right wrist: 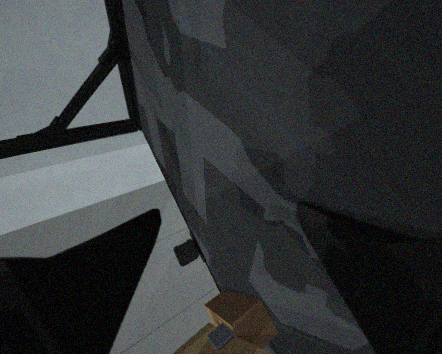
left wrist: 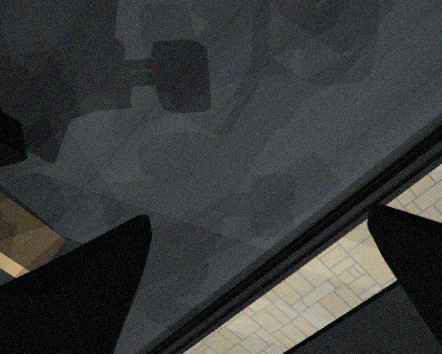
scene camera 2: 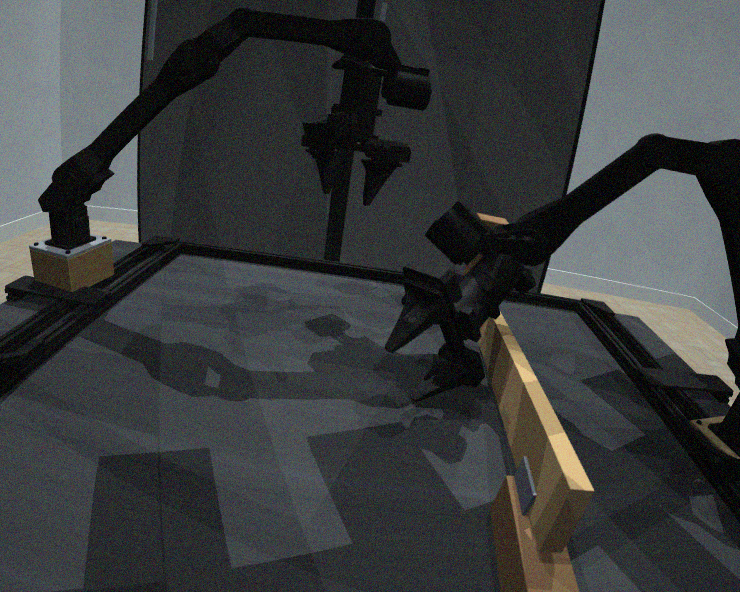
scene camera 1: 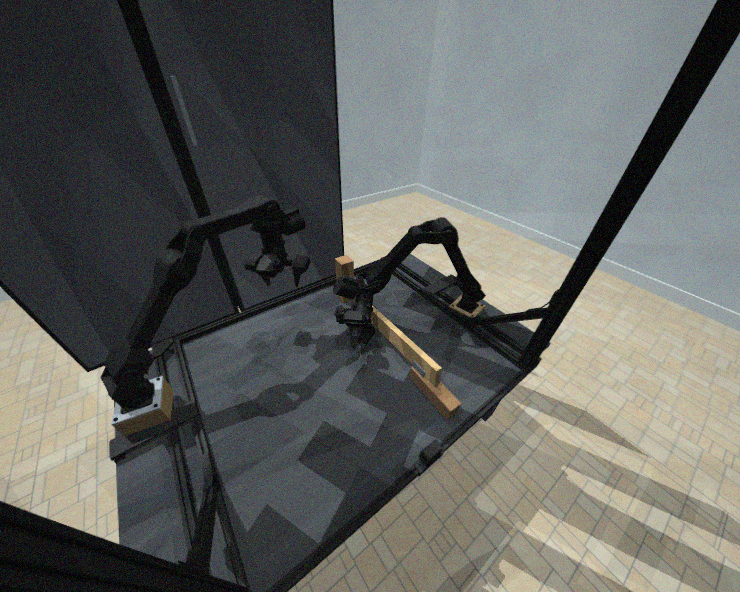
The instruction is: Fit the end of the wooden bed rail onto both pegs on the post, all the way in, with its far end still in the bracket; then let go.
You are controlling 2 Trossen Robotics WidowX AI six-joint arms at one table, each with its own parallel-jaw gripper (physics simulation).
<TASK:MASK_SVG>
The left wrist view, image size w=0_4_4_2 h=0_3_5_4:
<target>my left gripper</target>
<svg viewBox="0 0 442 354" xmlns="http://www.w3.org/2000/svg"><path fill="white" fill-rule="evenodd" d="M149 216L138 215L72 250L72 252L70 251L39 268L0 285L0 354L113 354L145 269L152 239ZM371 205L367 222L368 229L388 267L442 347L442 223L383 204Z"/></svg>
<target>wooden bed rail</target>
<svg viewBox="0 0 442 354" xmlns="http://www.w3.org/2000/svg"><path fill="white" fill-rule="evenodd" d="M0 192L0 268L17 278L49 263L66 239Z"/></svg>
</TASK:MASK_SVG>
